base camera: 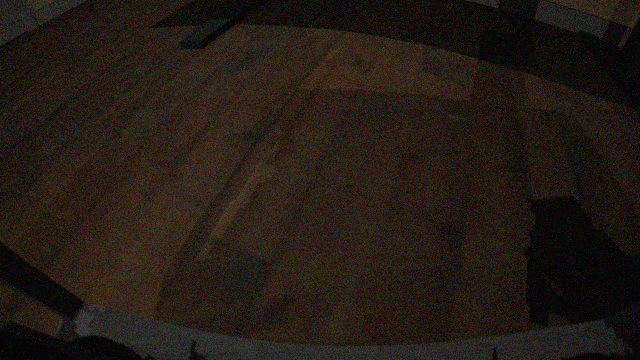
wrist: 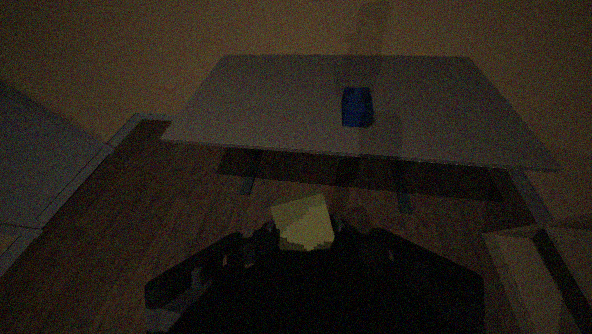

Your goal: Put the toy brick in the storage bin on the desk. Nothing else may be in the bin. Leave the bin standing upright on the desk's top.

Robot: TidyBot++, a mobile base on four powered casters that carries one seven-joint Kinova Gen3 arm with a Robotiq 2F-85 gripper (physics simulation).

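Frame: origin at the arm's base, x back, y right, z up, level; centimetres.
Seen in the pictures: gripper, fingertip midpoint: (wrist: 305,225).
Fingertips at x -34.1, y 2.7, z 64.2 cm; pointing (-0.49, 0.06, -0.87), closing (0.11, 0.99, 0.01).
Observation:
Pixels of each thing's middle, then the offset from my fingertips to it. Level surfaces: height alone.
- toy brick, body centre: (wrist: 302,219) dx -0.4, dy -0.1, dz +0.8 cm
- desk, its level: dz -31.8 cm
- small blue container, body centre: (wrist: 355,106) dx -49.6, dy +29.4, dz -28.1 cm
- wooden floor, its level: dz -103.8 cm
My gripper (wrist: 305,225) is shut on a yellow block, the toy brick (wrist: 306,220), at the lower middle of the wrist view. The desk (wrist: 280,100) has a pale grey top and stands beyond the gripper. A small blue container (wrist: 357,107), which looks like the storage bin, stands on the desk's top, right of the middle. The brick is on the near side of the desk's front edge, apart from the bin. The inside of the bin is too dark to make out.
A pale wooden shelf unit (wrist: 525,275) stands at the lower right of the wrist view. Desk legs (wrist: 405,200) (base camera: 200,37) reach down to the wooden floor (wrist: 125,215) (base camera: 350,200). A wall (wrist: 125,40) rises behind the desk.

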